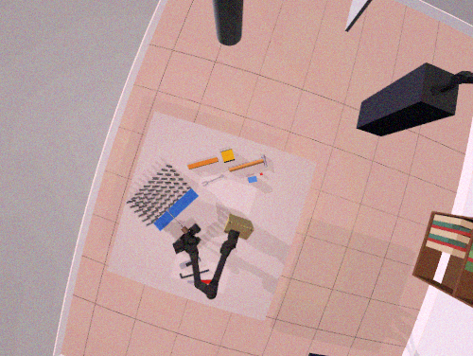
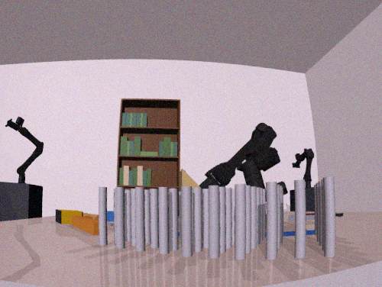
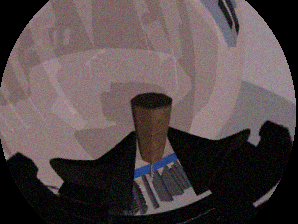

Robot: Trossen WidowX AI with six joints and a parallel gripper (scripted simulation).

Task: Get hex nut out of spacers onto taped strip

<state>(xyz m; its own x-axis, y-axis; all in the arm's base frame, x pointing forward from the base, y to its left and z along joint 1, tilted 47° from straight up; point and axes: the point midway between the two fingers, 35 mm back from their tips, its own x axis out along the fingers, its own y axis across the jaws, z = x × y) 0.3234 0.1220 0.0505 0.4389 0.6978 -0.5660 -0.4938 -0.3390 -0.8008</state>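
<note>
My gripper tip is now 23 cm to the right of the grey block and 8 cm past it. Also, from my gripper tip: red-handled tool (35 cm to the left, 19 cm behind, 1 cm below); blue taped strip (13 cm to the right, 13 cm ahead, 2 cm below); orange bar (52 cm to the right, 1 cm ahead).
</note>
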